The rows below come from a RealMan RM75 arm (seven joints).
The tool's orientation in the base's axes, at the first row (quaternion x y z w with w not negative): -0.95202 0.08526 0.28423 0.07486
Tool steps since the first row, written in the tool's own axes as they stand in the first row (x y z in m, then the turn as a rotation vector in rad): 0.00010 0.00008 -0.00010 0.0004 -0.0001 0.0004; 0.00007 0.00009 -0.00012 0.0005 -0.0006 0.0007; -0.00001 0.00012 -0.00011 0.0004 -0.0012 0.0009; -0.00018 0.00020 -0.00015 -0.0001 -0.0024 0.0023; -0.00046 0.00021 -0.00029 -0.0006 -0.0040 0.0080; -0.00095 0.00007 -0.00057 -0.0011 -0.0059 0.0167; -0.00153 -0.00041 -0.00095 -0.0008 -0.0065 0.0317; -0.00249 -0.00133 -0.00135 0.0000 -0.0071 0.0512; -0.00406 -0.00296 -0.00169 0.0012 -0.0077 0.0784; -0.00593 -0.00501 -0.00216 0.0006 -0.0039 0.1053; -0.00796 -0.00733 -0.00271 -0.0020 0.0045 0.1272
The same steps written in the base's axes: 0.00012 -0.00011 0.00002 0.0001 0.0001 -0.0005; 0.00010 -0.00012 0.00005 0.0002 0.0007 -0.0008; 0.00003 -0.00014 0.00009 0.0001 0.0013 -0.0009; -0.00011 -0.00020 0.00020 -0.0008 0.0028 -0.0016; -0.00027 -0.00020 0.00047 -0.0039 0.0055 -0.0059; -0.00050 -0.00006 0.00099 -0.0085 0.0091 -0.0127; -0.00067 0.00040 0.00167 -0.0161 0.0125 -0.0252; -0.00107 0.00134 0.00262 -0.0256 0.0167 -0.0417; -0.00185 0.00305 0.00393 -0.0389 0.0223 -0.0648; -0.00272 0.00518 0.00554 -0.0543 0.0238 -0.0871; -0.00362 0.00758 0.00734 -0.0698 0.0202 -0.1045
